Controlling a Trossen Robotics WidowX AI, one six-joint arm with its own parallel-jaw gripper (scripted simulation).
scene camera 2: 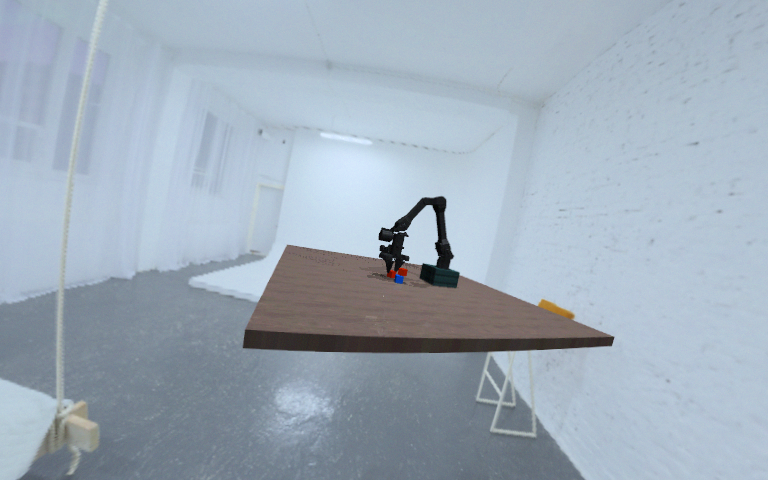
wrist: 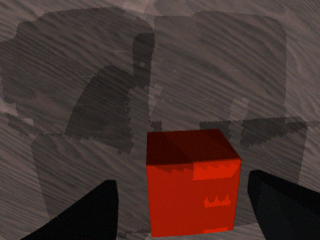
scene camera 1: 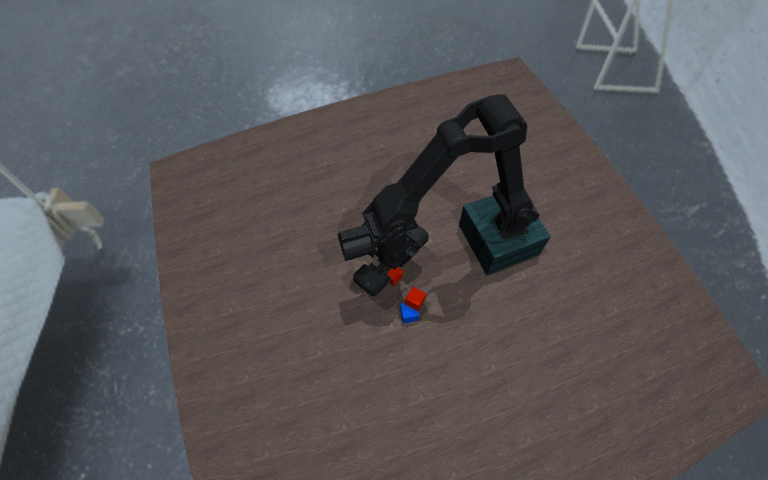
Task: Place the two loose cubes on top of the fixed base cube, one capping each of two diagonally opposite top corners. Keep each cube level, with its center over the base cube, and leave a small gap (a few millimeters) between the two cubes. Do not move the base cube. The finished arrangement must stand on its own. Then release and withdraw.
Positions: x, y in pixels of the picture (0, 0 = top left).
Labels:
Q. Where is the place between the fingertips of my gripper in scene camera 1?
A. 391, 274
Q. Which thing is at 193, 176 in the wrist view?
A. A red cube.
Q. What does my gripper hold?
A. Nothing.

